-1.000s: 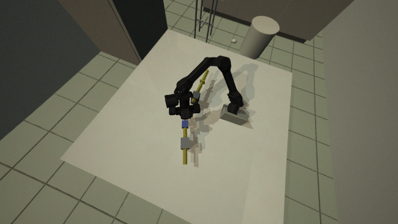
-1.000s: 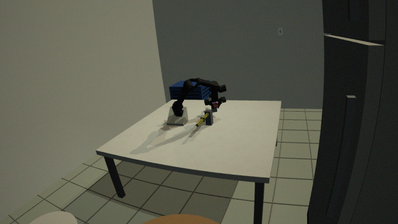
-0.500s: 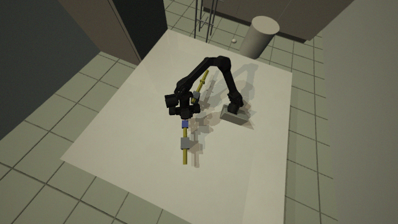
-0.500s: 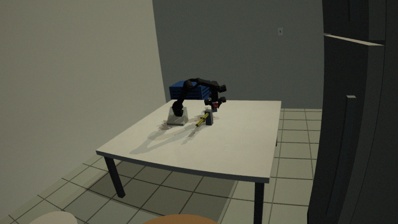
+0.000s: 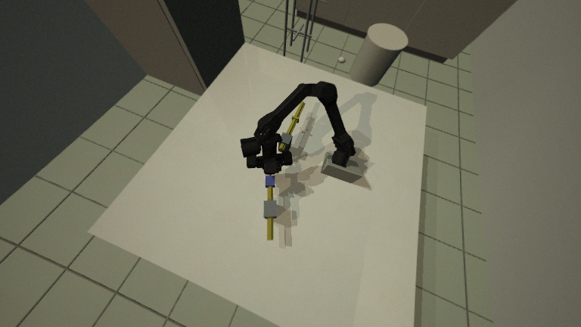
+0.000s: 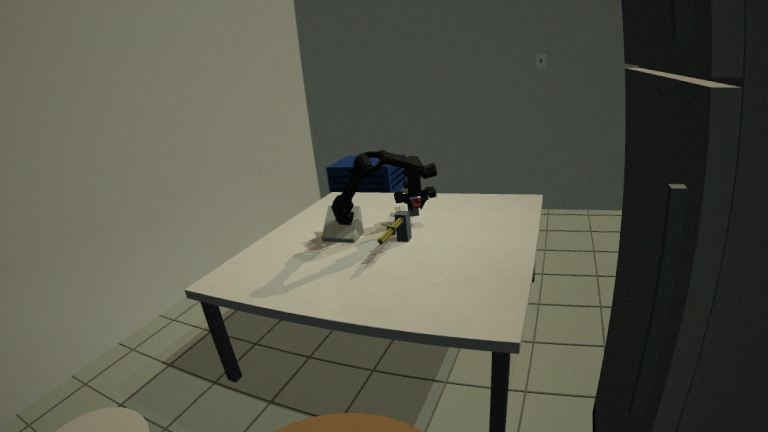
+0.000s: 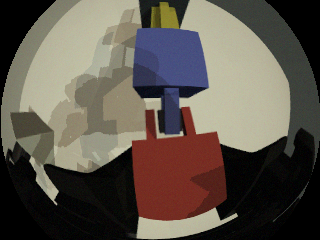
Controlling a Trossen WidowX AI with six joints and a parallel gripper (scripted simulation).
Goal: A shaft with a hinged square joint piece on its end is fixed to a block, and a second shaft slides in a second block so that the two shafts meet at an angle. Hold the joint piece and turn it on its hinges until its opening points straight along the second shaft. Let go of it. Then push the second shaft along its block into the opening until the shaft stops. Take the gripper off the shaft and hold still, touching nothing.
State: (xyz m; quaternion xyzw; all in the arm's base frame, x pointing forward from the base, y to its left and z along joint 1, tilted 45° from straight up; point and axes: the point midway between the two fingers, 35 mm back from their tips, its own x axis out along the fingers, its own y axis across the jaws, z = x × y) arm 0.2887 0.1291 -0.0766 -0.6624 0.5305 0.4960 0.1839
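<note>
Now: gripper tip 4 cm below the red square joint piece and 1 cm to the left of it.
</note>
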